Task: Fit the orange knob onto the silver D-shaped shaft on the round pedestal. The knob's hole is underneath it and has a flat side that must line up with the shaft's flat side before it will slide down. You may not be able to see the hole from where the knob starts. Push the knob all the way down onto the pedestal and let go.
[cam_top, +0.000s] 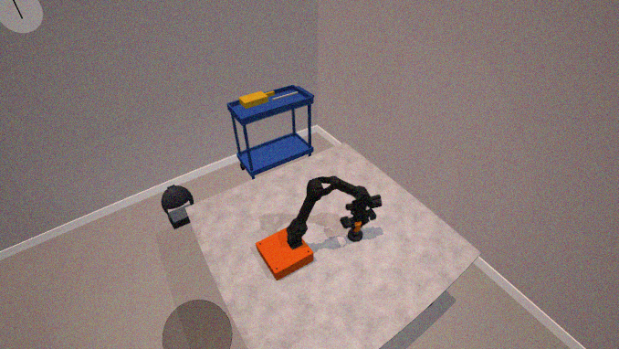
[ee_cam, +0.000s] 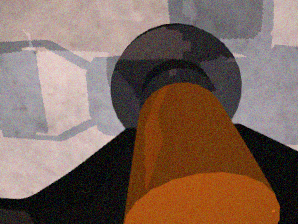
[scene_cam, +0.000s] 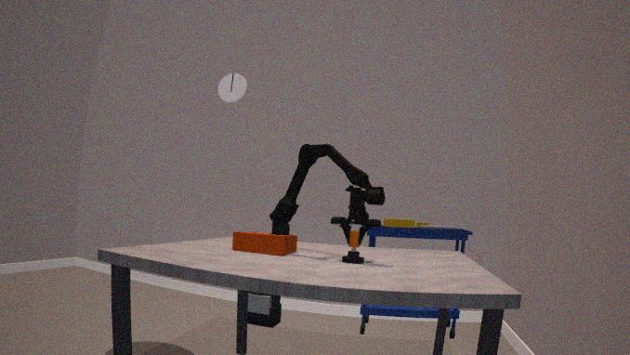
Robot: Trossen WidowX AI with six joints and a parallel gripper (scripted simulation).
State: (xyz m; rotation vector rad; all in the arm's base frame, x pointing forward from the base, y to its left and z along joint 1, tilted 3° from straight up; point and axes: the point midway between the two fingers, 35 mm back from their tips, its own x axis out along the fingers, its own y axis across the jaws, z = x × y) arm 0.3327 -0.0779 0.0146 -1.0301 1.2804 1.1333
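Right now the orange knob is 3 cm above my gripper tip. Round my gripper tip: pedestal (4 cm below).
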